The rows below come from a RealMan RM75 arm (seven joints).
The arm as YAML. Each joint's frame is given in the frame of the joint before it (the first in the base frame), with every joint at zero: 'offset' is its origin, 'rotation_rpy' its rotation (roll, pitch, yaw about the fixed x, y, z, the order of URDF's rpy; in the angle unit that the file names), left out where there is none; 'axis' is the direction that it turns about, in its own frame. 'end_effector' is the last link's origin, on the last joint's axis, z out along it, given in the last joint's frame.
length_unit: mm
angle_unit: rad
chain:
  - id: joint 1
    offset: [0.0, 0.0, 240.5]
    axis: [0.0, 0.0, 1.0]
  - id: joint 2
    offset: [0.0, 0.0, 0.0]
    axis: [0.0, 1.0, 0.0]
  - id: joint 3
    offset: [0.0, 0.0, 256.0]
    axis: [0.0, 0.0, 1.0]
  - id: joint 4
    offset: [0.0, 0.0, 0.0]
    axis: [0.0, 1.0, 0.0]
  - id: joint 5
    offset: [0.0, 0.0, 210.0]
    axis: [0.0, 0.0, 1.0]
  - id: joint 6
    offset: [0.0, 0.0, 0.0]
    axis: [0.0, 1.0, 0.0]
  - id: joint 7
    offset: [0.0, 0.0, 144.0]
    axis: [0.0, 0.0, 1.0]
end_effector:
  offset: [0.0, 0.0, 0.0]
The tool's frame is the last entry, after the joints.
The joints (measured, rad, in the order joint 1, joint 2, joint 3, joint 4, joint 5, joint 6, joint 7), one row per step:
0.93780 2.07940 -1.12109 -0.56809 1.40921 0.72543 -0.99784
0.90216 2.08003 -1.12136 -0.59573 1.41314 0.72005 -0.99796
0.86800 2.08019 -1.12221 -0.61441 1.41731 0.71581 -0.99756
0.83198 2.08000 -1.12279 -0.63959 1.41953 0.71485 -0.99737
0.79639 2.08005 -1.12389 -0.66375 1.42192 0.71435 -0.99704
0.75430 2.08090 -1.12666 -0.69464 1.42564 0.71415 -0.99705
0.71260 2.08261 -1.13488 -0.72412 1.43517 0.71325 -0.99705
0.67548 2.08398 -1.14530 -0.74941 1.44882 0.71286 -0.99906
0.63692 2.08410 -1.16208 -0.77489 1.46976 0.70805 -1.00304
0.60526 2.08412 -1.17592 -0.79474 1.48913 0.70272 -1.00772
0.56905 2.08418 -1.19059 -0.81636 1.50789 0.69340 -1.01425
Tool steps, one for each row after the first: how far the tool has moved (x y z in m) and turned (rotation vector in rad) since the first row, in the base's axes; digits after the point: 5 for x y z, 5 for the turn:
0.01003 -0.00177 0.00530 0.02143 0.00524 -0.01690
0.02149 -0.00450 0.00904 0.03647 0.00933 -0.03896
0.03218 -0.00758 0.01389 0.05292 0.01203 -0.05582
0.04271 -0.01117 0.01836 0.06791 0.01432 -0.07267
0.05410 -0.01592 0.02349 0.08550 0.01688 -0.08966
0.06444 -0.02149 0.02727 0.09969 0.02175 -0.10583
0.07295 -0.02695 0.03008 0.11062 0.02771 -0.11849
0.08120 -0.03266 0.03282 0.12345 0.03389 -0.13086
0.08796 -0.03748 0.03502 0.13489 0.03972 -0.14180
0.09633 -0.04308 0.03758 0.15020 0.04210 -0.15595

